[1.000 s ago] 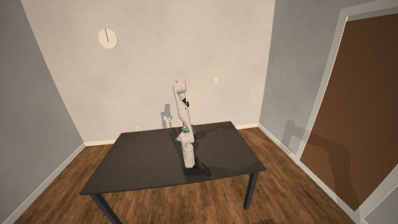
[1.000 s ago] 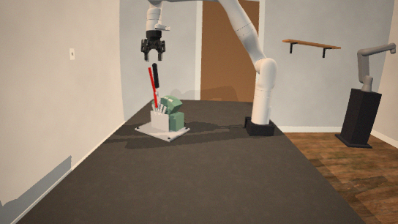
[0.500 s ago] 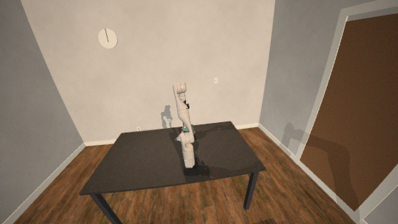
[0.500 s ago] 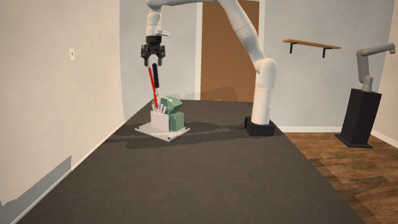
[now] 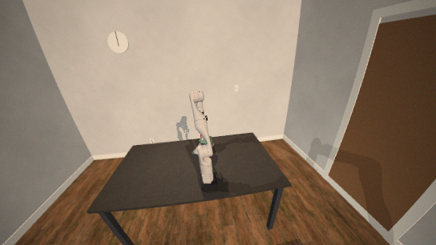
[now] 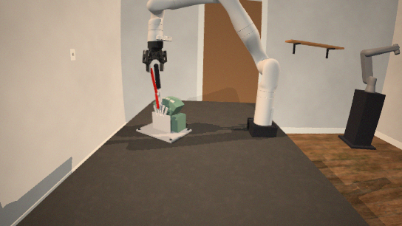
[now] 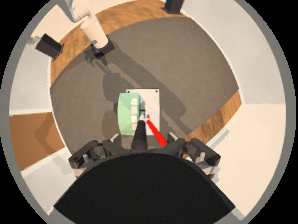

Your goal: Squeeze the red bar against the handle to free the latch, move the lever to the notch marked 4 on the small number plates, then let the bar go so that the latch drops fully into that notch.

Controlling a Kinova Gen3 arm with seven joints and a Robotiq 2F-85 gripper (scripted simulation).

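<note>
My hand is 11 cm above the red bar, 2 cm to the right of it and 1 cm past it.
</note>
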